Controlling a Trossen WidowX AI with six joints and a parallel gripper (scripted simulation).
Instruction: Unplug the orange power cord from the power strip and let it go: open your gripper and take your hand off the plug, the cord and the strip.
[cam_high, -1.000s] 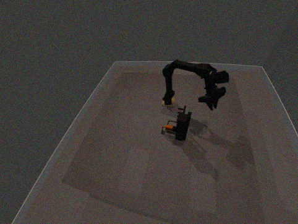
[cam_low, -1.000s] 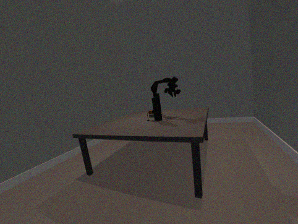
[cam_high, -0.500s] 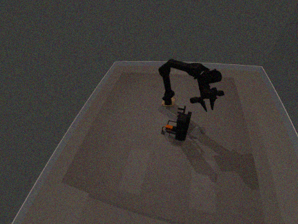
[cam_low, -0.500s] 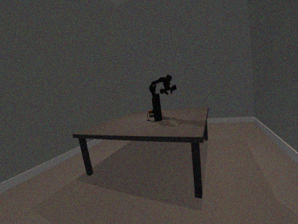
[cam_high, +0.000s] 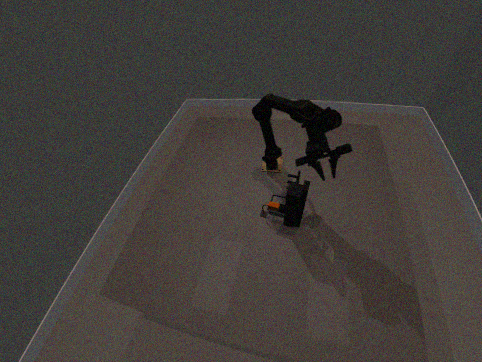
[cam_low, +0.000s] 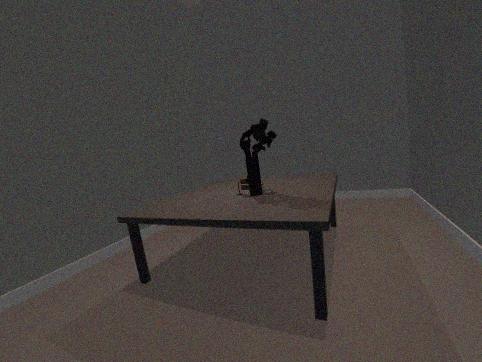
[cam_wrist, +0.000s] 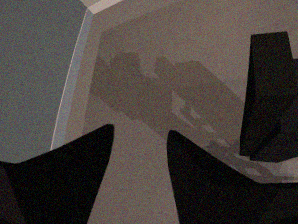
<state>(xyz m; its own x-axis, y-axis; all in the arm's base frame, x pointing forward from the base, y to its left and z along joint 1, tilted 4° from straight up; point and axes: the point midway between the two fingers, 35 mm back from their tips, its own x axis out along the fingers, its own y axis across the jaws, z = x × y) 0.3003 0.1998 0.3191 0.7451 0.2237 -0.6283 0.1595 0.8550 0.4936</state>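
Right now my gripper tip is 1 cm past the orange plug, 17 cm to the left of it and 20 cm above it.
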